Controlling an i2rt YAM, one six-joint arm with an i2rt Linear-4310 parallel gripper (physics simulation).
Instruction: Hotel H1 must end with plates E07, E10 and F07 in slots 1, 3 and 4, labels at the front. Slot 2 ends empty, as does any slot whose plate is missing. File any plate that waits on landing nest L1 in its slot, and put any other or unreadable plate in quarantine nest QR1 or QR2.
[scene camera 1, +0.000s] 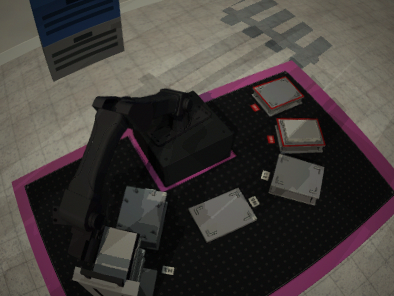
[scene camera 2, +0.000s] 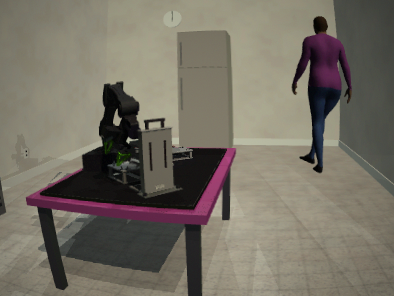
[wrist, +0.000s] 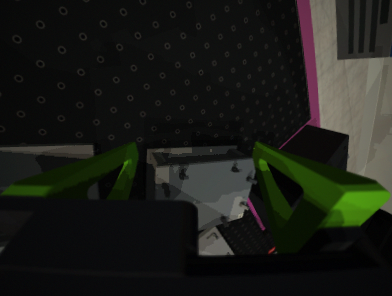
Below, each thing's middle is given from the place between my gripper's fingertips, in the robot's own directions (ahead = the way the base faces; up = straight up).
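Labels:
There's a grey nest (scene camera 1: 230, 211) here, and my gripper is 110 mm higher than the nest, 330 mm to the right of it and 150 mm short of it.

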